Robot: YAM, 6 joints.
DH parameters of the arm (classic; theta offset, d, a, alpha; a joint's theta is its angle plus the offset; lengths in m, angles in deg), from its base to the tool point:
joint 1: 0 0.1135 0.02 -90
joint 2: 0 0 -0.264 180
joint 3: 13.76 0 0.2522 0
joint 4: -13.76 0 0.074 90
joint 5: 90 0 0 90
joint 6: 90 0.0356 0 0
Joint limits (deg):
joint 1: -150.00..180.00
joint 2: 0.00..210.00
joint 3: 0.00..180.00
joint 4: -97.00..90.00
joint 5: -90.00..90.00
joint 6: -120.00..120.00
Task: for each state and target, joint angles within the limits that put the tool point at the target. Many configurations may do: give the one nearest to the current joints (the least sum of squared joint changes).
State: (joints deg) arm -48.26 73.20 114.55 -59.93 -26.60 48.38
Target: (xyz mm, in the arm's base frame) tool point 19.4 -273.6 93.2
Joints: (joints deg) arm -88.39 115.29 60.99 -63.64 -19.22 48.38
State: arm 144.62 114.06 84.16 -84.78 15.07 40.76
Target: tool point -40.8 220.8 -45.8
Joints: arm 103.53 153.79 66.03 -74.10 19.66 40.76
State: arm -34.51 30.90 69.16 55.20 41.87 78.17
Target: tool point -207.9 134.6 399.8
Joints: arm -40.49 0.00 59.13 90.00 66.47 78.17
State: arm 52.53 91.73 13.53 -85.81 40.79 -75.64
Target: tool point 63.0 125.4 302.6
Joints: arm 72.97 61.18 60.84 -89.48 41.36 -75.64
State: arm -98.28 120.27 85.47 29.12 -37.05 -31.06
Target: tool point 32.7 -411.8 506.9
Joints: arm -88.33 105.46 109.36 33.46 -35.52 -31.06
